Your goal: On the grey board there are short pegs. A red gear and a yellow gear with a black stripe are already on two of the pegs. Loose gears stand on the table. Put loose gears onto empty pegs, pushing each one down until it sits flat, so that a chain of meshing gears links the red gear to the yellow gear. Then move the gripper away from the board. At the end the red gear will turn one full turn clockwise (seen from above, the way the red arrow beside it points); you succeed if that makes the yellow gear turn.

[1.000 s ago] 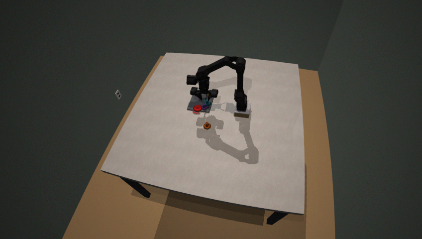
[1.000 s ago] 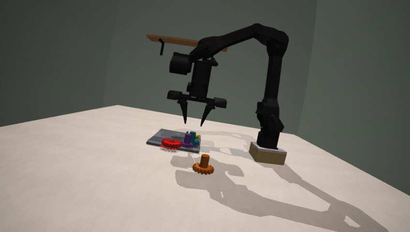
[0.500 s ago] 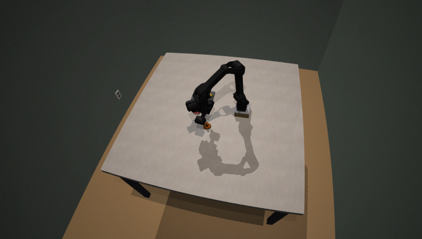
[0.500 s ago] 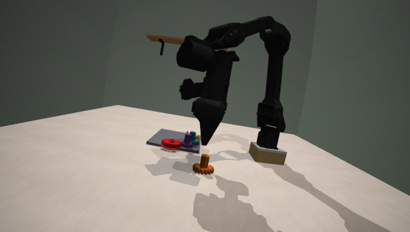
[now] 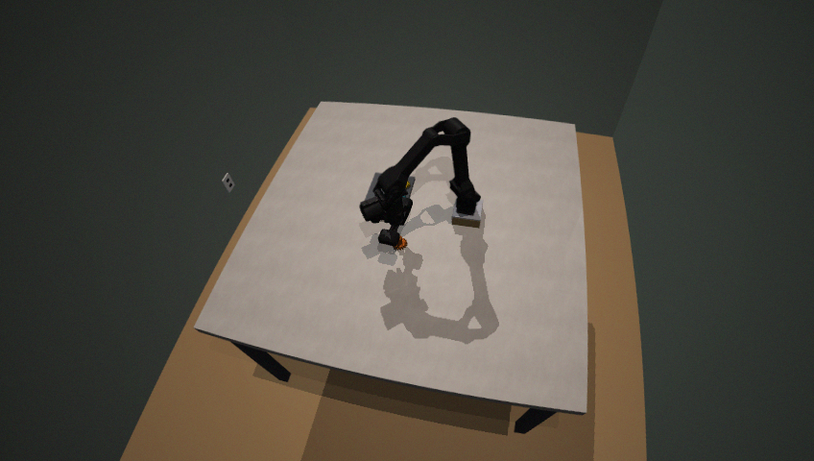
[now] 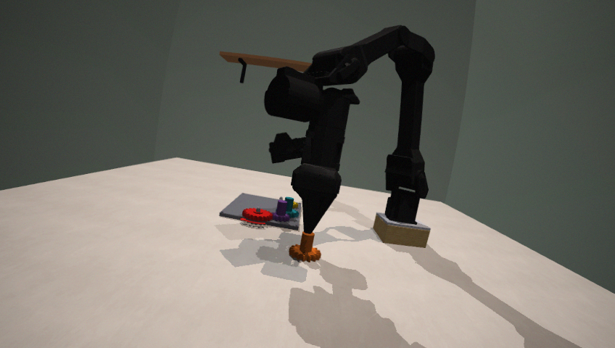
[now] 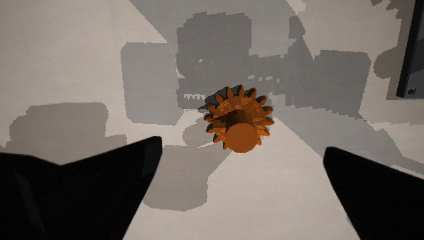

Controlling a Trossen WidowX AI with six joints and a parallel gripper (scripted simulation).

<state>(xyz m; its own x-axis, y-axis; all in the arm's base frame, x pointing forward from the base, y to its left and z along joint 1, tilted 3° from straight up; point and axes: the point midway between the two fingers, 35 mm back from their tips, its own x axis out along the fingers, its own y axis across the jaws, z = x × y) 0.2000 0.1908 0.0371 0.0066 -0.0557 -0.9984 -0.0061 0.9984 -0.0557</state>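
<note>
Now: the orange gear 40 mm below my gripper tip. The rest, counted from my gripper tip: red gear: 130 mm to the right, 120 mm ahead, 40 mm below; red arrow: 120 mm ahead, 90 mm to the right, 50 mm below; purple gear: 150 mm to the right, 70 mm ahead, 30 mm below.
</note>
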